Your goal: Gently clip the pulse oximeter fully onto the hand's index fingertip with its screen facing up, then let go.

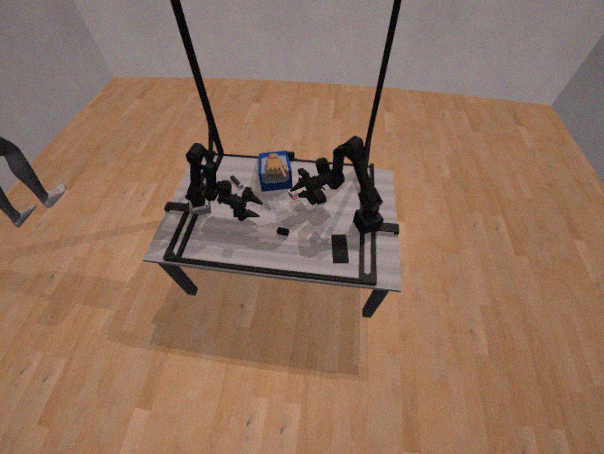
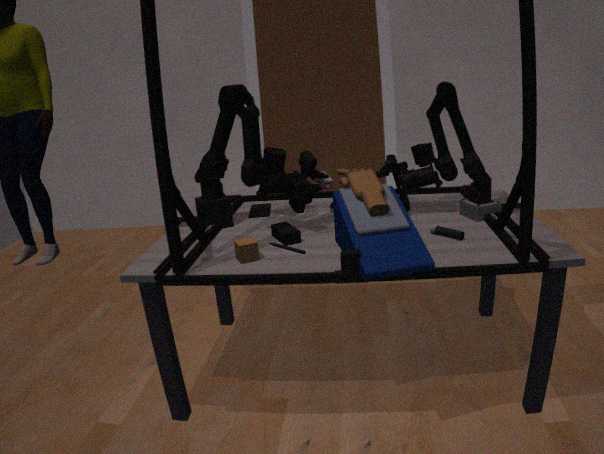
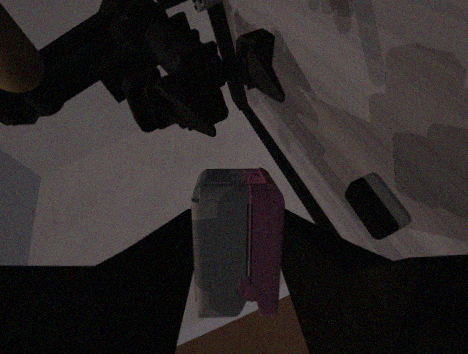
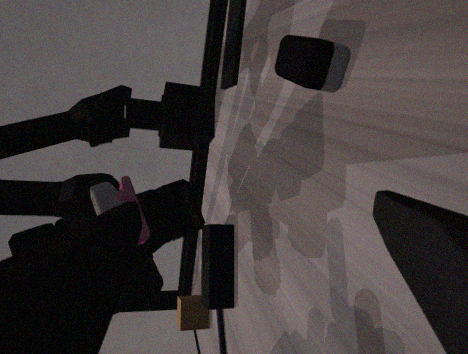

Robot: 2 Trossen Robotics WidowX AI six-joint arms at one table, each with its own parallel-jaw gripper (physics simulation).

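Places are measured from the left arm's base along level axes (x right, y ahead, z up), in centimetres.
Where they show: left gripper, fingertip midpoint: (image 1: 291,194) (image 2: 327,181) (image 3: 235,218); right gripper, fingertip midpoint: (image 1: 261,210) (image 3: 251,114) (image 4: 257,208); left arm's base, origin of the base link: (image 1: 369,214) (image 2: 212,197) (image 4: 162,116); right arm's base, origin of the base link: (image 1: 198,202) (image 2: 480,201).
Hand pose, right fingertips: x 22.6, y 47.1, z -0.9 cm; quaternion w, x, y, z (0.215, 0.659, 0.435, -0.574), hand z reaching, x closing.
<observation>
Things, the pixels of their centre, and the offset from my right fingertips. Level surfaces: height alone.
- pulse oximeter, body centre: (image 3: 237,241) (image 4: 120,214) (image 2: 323,180) (image 1: 293,194) dx -0.9, dy -16.6, dz +5.5 cm
- small black box, body centre: (image 4: 309,62) (image 3: 375,205) (image 1: 282,231) dx -11.4, dy -6.8, dz -7.0 cm
- flat black plate, body centre: (image 4: 233,38) (image 2: 260,210) (image 1: 339,248) dx -29.5, dy -29.0, dz -8.2 cm
- dark cylinder, body centre: (image 2: 447,232) (image 1: 236,182) dx +30.3, dy +6.3, dz -7.3 cm
- tan cube, body centre: (image 4: 192,311) (image 2: 246,250) dx +14.0, dy -47.0, dz -6.1 cm
- thin black pen, body centre: (image 4: 220,317) (image 2: 286,247) dx +12.5, dy -35.5, dz -8.1 cm
- table, its level: dz -8.6 cm
The tan hand (image 1: 276,166) (image 2: 368,186) lies on a grey pad on the blue stand (image 1: 268,185) (image 2: 390,257) at the back of the table. My left gripper (image 1: 297,194) (image 2: 320,182) (image 3: 235,218) is shut on the pulse oximeter (image 1: 294,195) (image 3: 222,242) (image 4: 125,197), a small clip with one grey half and one magenta half. It holds the clip off the table, just beside the stand's front corner and apart from the fingertips. My right gripper (image 1: 259,208) (image 2: 396,173) is open and empty on the other side of the stand.
A small black box (image 1: 282,231) (image 2: 286,232) (image 4: 311,62), a flat black plate (image 1: 340,248) (image 2: 260,210), a dark cylinder (image 1: 235,180) (image 2: 448,232), a tan cube (image 2: 246,249) (image 4: 192,312) and a thin black pen (image 2: 288,248) lie on the table (image 1: 224,239). Black frame rails run along its edges.
</observation>
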